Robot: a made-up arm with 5 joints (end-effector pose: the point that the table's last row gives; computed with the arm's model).
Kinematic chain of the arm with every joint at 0, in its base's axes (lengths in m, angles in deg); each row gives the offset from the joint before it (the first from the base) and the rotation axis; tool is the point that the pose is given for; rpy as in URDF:
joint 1: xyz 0.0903 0 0.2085 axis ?
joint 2: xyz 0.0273 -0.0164 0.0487 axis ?
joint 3: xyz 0.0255 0 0.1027 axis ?
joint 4: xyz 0.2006 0 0.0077 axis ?
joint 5: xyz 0.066 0.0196 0 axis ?
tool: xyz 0 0 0 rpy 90 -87.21 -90
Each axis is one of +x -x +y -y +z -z.
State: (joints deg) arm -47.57 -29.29 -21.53 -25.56 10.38
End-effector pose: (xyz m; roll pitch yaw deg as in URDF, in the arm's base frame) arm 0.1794 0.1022 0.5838 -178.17 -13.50 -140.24
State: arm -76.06 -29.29 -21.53 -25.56 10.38
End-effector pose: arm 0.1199 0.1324 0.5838 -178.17 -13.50 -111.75
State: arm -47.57 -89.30 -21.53 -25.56 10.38
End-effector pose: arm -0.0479 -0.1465 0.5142 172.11 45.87 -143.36
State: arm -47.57 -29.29 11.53 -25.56 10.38
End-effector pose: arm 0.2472 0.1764 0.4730 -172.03 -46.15 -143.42
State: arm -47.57 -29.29 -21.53 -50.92 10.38
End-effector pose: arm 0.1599 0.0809 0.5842 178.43 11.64 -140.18
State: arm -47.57 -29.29 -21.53 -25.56 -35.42
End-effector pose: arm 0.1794 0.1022 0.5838 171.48 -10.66 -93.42
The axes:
joint 1: -z
joint 2: +y
joint 3: +y
joint 4: +y
joint 5: -x

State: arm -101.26 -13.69 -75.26 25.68 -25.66
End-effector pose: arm 0.0767 0.0518 0.6227 166.51 -23.30 -47.50
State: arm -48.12 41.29 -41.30 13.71 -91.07
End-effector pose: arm 0.3409 0.2843 0.3096 76.27 3.75 -42.80
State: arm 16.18 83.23 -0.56 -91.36 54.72
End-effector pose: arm 0.3128 -0.0612 0.0560 -100.99 -37.56 80.57
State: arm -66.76 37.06 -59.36 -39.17 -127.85
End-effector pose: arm 0.2151 0.2987 0.4650 157.58 18.12 13.78
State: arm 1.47 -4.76 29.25 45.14 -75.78
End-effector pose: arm 0.3432 -0.0033 0.2236 20.00 -3.96 -80.74
